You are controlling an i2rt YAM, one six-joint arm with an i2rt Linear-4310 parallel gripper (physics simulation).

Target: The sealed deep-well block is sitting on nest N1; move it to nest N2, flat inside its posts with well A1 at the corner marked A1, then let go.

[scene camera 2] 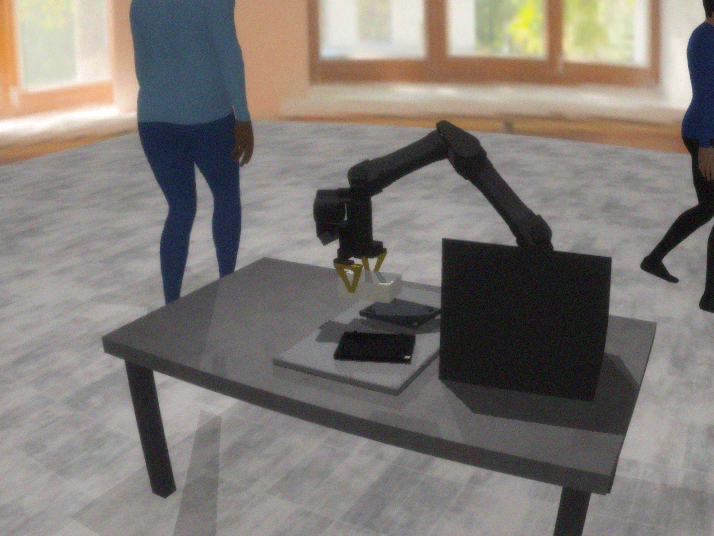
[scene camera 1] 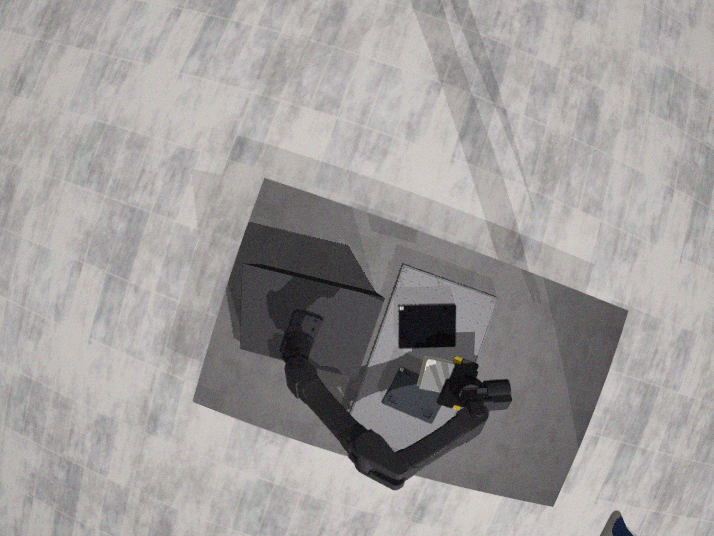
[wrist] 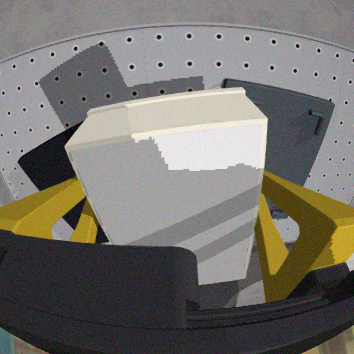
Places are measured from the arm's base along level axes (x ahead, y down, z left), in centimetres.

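Pixels of known places: gripper, between the fingertips: (scene camera 2: 361,286) (scene camera 1: 451,377) (wrist: 174,174); arm's base, origin of its link: (scene camera 2: 537,291) (scene camera 1: 301,336).
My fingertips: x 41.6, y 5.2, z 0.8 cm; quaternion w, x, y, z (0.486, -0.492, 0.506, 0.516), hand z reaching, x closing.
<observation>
Ahead of a thing's pixels: the offset from my fingertips to its top centre. Level surfaces: height alone.
The sealed deep-well block {dx -2.1, dy -2.9, dz -0.2 cm} (scene camera 1: 433,376) (scene camera 2: 387,290) (wrist: 175,185) is a pale, cream-edged box. My gripper (scene camera 1: 457,383) (scene camera 2: 363,280) (wrist: 174,174) is shut on it, a yellow finger against each side, and holds it above the pegboard. A black nest {dx -9.1, dy +7.3, dz +10.8 cm} (scene camera 1: 426,325) (scene camera 2: 374,347) (wrist: 45,162) lies on the board with no block on it. A blue-grey nest {dx -5.4, dy +7.7, dz -9.4 cm} (scene camera 1: 410,396) (scene camera 2: 399,312) (wrist: 297,130) lies beside it, turned at an angle; the block hangs partly over its edge in the first scene view. The N1, N2 and A1 labels are not legible. The block's underside is hidden.
The light perforated board {dx -6.6, dy +9.4, dz -1.3 cm} (scene camera 1: 415,279) (scene camera 2: 311,363) (wrist: 175,50) lies on the grey table {dy +10.8 cm} (scene camera 1: 576,346) (scene camera 2: 190,340). A tall dark panel (scene camera 1: 322,282) (scene camera 2: 524,323) stands beside the board, near the arm's base. Two people (scene camera 2: 187,69) (scene camera 2: 700,86) are beyond the table.
</observation>
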